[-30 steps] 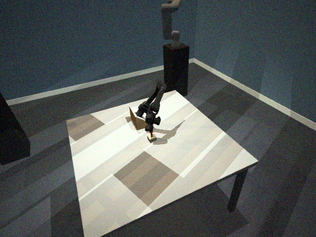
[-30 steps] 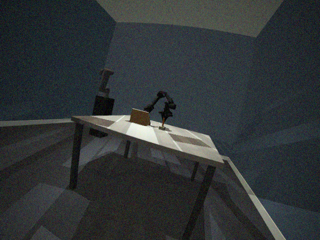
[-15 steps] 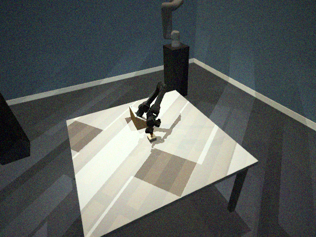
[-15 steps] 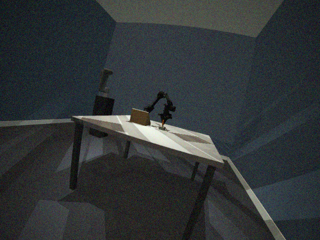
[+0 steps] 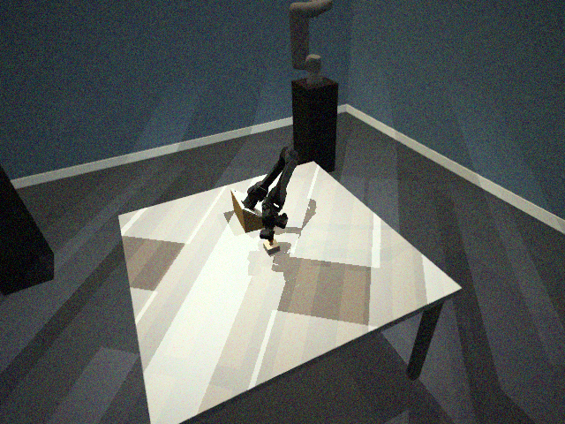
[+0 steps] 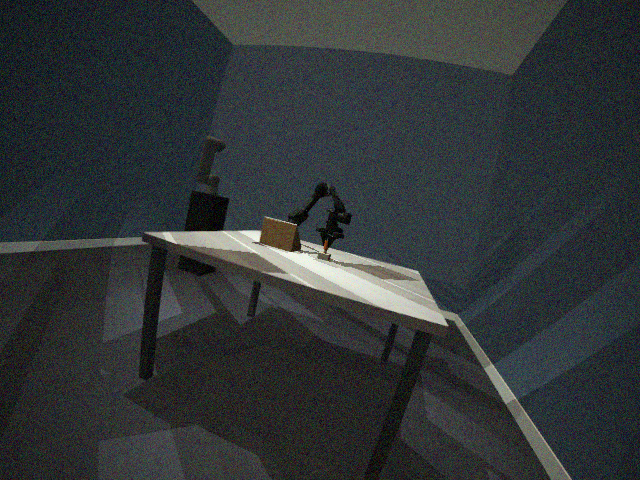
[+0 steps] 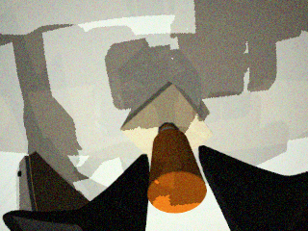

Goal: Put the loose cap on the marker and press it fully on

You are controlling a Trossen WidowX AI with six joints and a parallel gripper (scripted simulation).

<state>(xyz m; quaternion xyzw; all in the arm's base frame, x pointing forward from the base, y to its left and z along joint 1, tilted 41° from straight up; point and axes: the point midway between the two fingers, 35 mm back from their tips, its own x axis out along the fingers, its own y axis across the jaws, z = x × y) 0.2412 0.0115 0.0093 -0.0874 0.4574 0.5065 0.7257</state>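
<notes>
Right now my gripper tip is 10 mm below the orange cap. Round my gripper tip: holder block: 60 mm below.
</notes>
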